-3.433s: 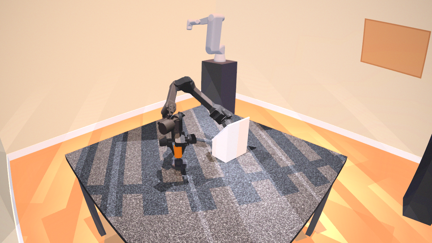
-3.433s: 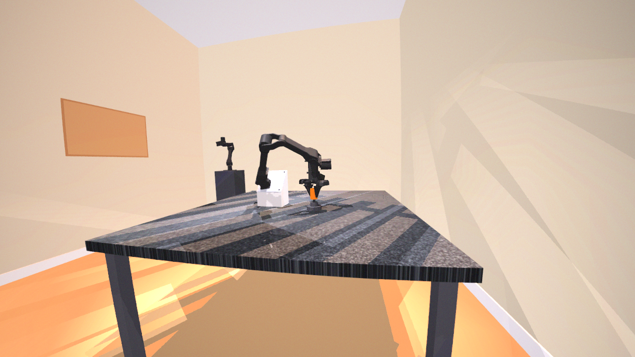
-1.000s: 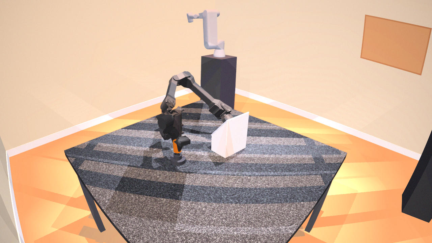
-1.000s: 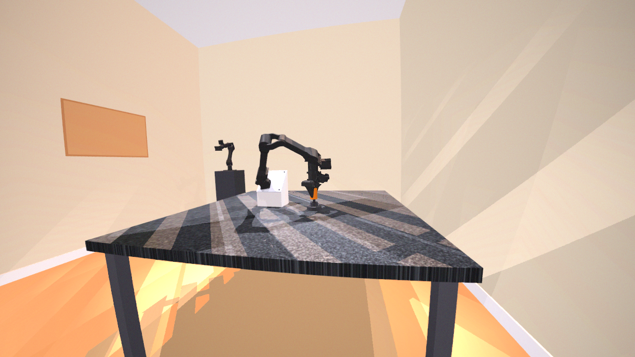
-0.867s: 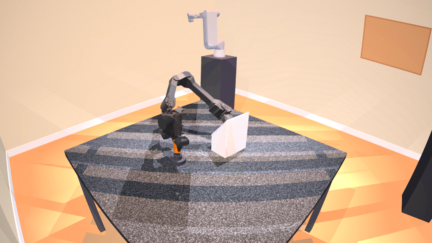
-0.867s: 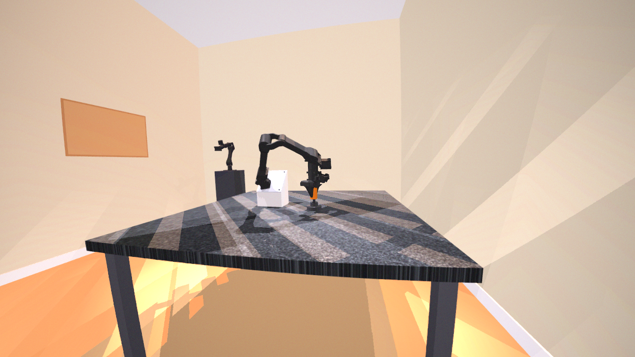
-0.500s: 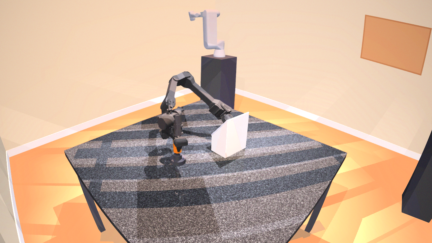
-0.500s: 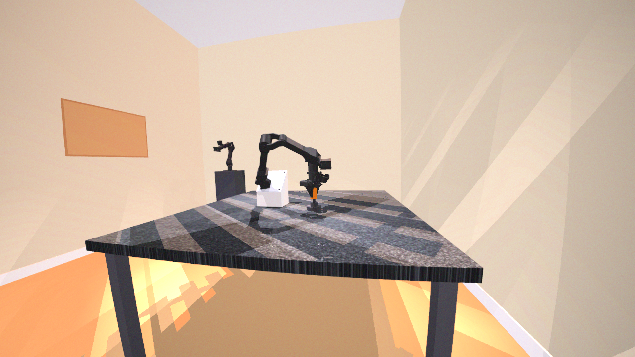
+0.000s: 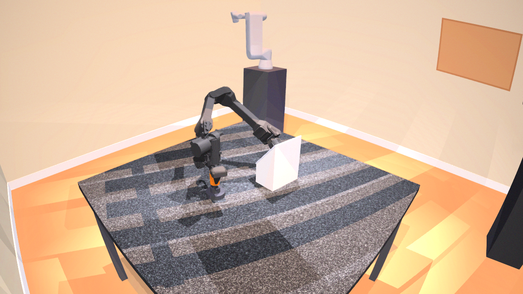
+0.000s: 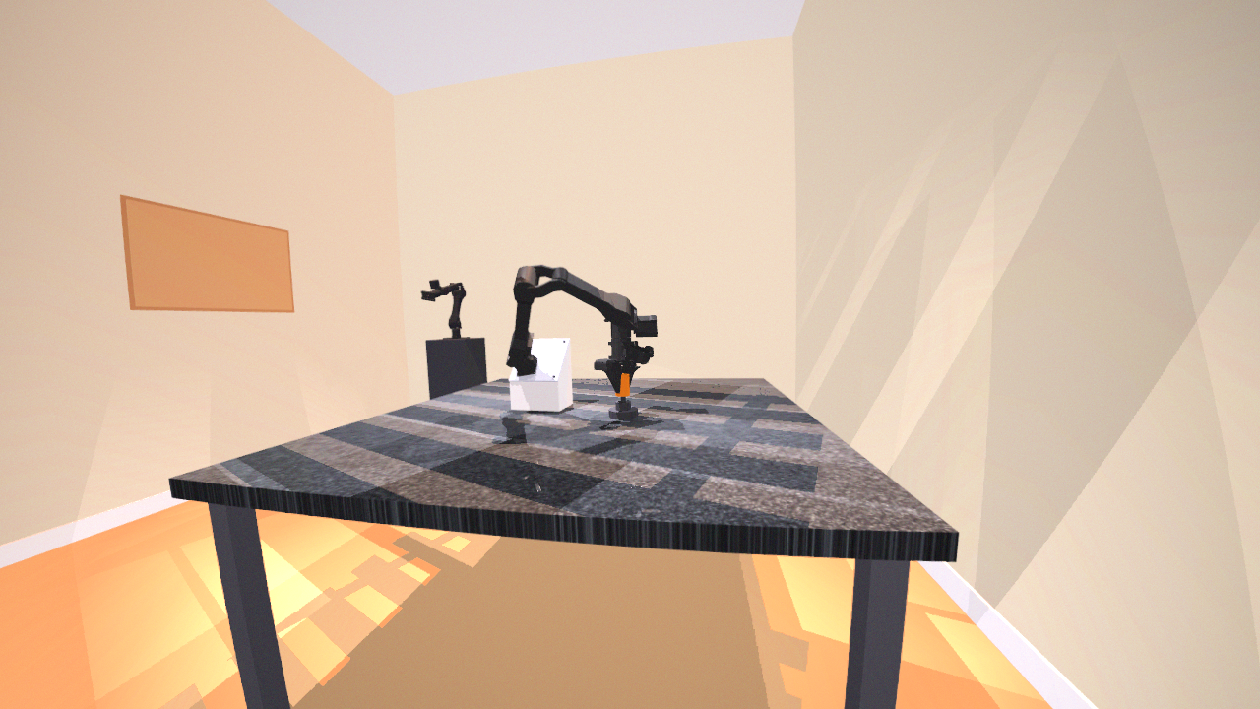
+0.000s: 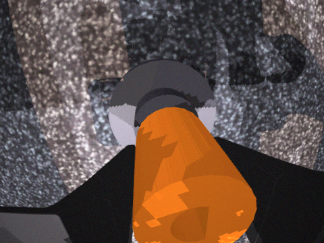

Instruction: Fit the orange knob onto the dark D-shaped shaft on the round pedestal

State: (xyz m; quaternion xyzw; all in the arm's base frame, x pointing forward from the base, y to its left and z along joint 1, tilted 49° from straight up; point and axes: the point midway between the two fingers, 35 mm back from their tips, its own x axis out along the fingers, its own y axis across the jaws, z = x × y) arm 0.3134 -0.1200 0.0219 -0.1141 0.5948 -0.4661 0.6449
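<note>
The orange knob is 2 cm above my gripper tip. Also, from my gripper tip: round pedestal 4 cm below.
</note>
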